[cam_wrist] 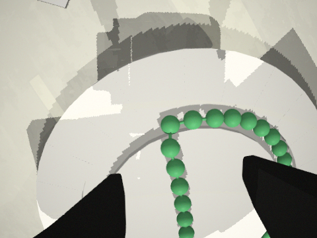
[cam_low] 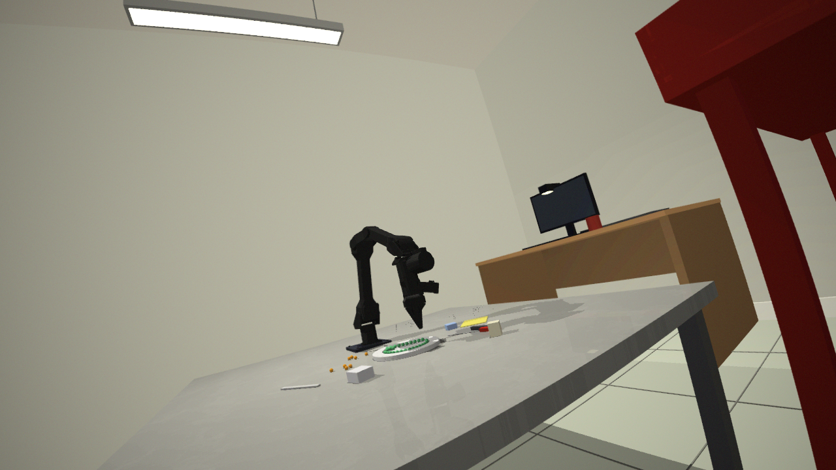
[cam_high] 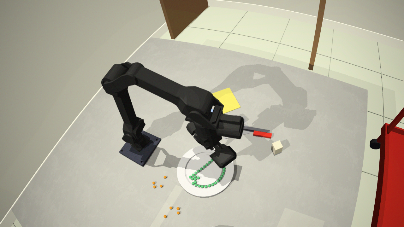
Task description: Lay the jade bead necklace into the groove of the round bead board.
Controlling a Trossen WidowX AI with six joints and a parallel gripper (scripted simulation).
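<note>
My gripper tip is 6 cm to the left of the inner disc and 4 cm above it. From my gripper tip the other things lie so: grey sheet: 15 cm to the left, 5 cm below, 2 cm behind; then red bar: 18 cm to the left, 7 cm ahead, 5 cm below; then bead board: 6 cm to the right, 5 cm below.
</note>
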